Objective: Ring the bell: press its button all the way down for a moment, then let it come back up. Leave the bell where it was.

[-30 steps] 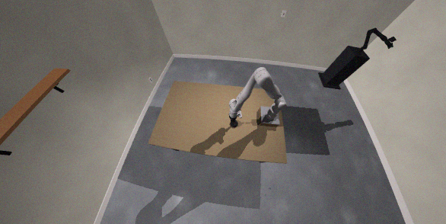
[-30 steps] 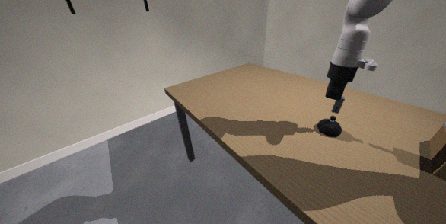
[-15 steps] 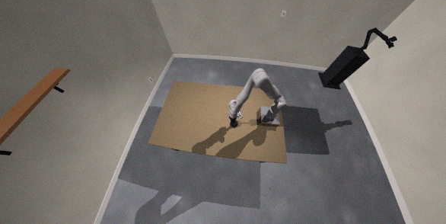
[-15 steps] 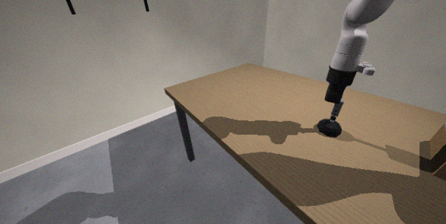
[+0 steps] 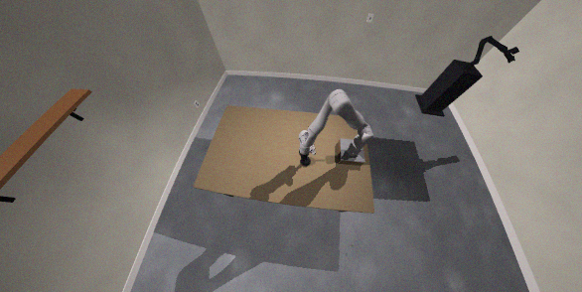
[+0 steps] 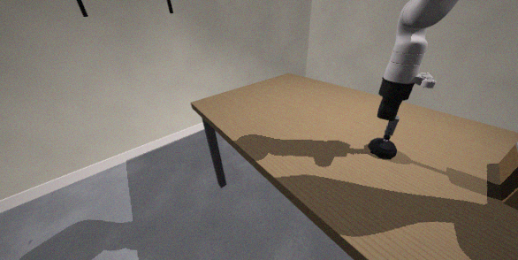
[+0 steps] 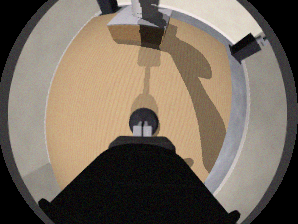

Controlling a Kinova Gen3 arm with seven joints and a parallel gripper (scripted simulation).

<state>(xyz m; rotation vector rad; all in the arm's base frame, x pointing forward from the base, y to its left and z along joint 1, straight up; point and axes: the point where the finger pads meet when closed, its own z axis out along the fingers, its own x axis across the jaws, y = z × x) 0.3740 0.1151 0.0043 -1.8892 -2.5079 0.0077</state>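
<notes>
My hand is 4 cm above the bell button. From my hand the other things lie so: black dome bell (5 cm below).
</notes>
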